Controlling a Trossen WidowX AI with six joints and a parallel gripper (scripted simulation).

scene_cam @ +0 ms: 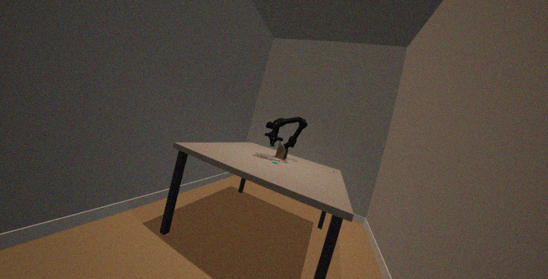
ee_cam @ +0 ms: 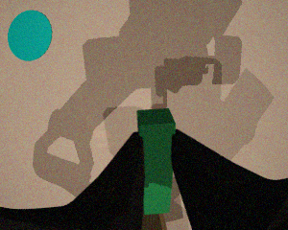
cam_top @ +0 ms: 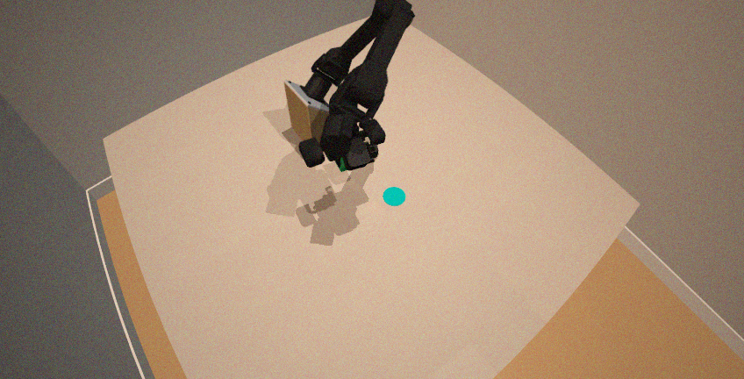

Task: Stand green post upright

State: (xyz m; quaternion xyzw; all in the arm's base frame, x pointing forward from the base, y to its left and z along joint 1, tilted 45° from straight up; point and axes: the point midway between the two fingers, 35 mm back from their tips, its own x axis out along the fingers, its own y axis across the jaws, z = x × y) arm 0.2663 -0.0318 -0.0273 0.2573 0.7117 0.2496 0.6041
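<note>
The cyan circle lies 70 mm ahead of my gripper tip, 120 mm to the left of it and 130 mm below it. The rest, counted from my gripper tip: green post 20 mm behind.
</note>
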